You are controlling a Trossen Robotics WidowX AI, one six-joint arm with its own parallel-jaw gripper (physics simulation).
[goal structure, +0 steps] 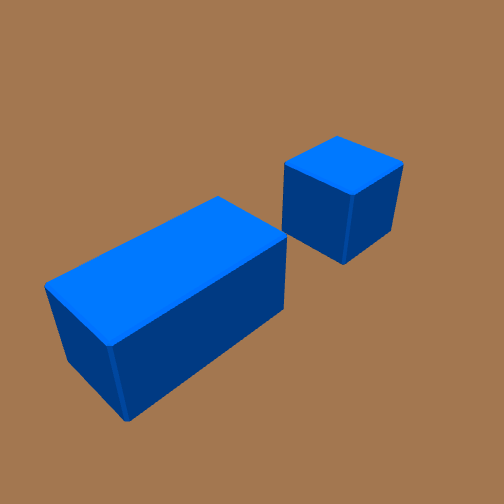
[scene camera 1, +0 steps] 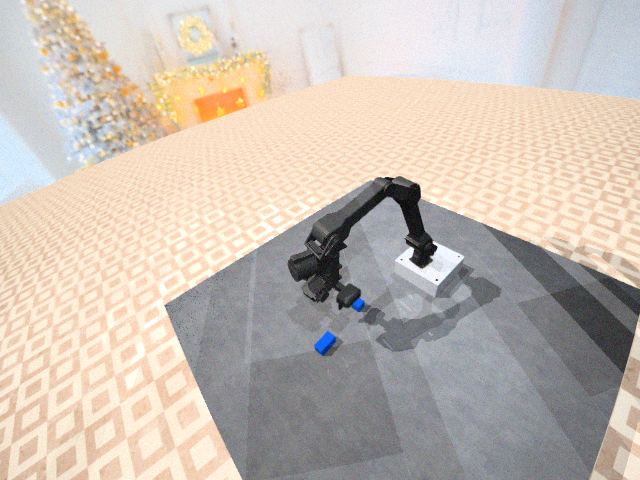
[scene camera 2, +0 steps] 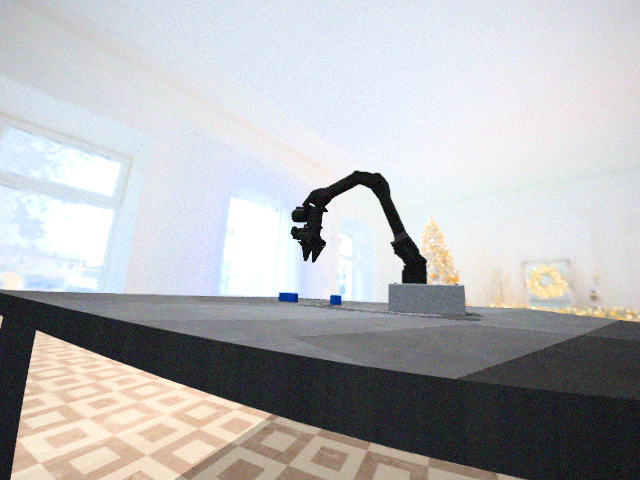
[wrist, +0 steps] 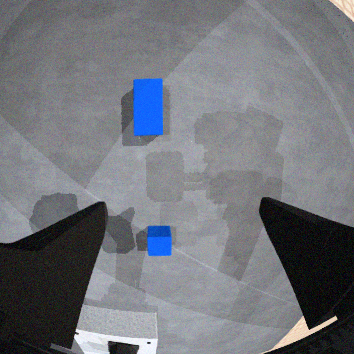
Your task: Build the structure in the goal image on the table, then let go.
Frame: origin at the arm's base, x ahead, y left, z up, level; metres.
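Seen in the pictures: gripper, fingertip midpoint: (scene camera 1: 328,300) (scene camera 2: 309,262) (wrist: 185,208); arm's base at its link origin: (scene camera 1: 420,260) (scene camera 2: 415,285) (wrist: 122,347).
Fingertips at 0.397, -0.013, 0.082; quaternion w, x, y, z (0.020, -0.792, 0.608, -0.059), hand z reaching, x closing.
Observation:
Offsets run from my fingertips to a thing's top centre, as dx, dy, dz. Level surfaces: height alone.
A blue oblong block @(+0.060, +0.040, -0.121) (scene camera 1: 325,343) (scene camera 2: 287,297) (wrist: 148,107) lies flat on the grey table @(dz -0.154) (scene camera 1: 320,413) (scene camera 2: 206,320) (wrist: 240,65). A smaller blue cube @(-0.115, -0.013, -0.121) (scene camera 1: 358,304) (scene camera 2: 335,299) (wrist: 159,242) sits on the table apart from it, on the side nearer the arm's base. My gripper (scene camera 1: 330,303) (scene camera 2: 309,260) (wrist: 185,208) is open and empty. It points down and hangs high above the table. In the wrist view the cube shows between the two fingers, low in the picture, and the oblong block lies farther up. In scene camera 1 a finger stands close beside the cube's picture and may cover part of it.
The arm's white base box (scene camera 1: 442,280) (scene camera 2: 426,298) (wrist: 120,322) stands on the table, on the cube's side of the oblong block. The arm arches from it above the table. Arm shadows fall on the table around the blocks. A patterned floor surrounds the table.

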